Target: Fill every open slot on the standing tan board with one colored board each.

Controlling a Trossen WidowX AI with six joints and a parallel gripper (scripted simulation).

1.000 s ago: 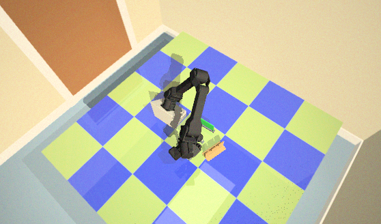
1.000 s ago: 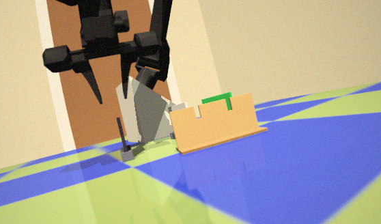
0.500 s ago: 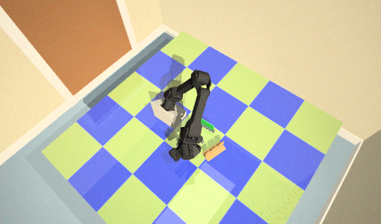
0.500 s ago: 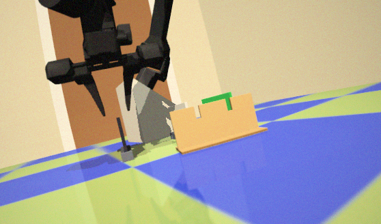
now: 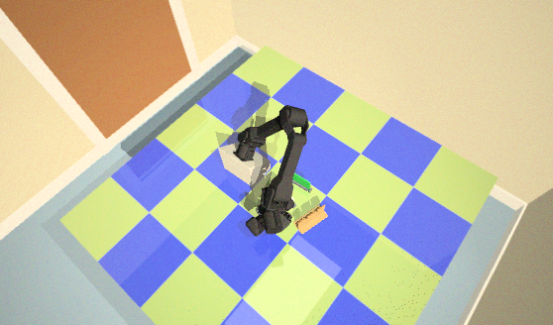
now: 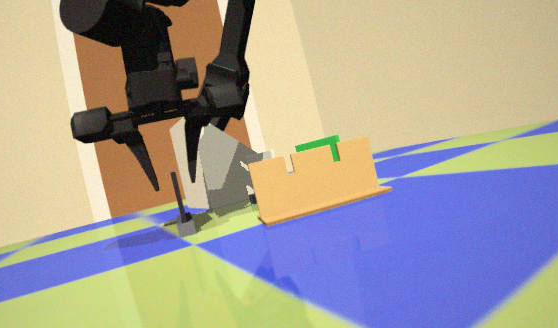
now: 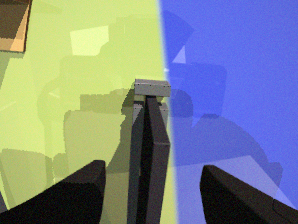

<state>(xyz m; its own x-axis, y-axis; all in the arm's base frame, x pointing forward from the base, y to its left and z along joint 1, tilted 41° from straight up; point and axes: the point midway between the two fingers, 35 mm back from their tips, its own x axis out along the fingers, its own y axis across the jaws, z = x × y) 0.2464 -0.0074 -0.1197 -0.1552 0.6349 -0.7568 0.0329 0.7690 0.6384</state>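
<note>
Right now my gripper tip is 3 cm past the thin black board and 3 cm above it. Also, from my gripper tip: tan board (8 cm ahead, 13 cm to the left, 3 cm below); then green board (6 cm behind, 21 cm to the left, 3 cm below).
</note>
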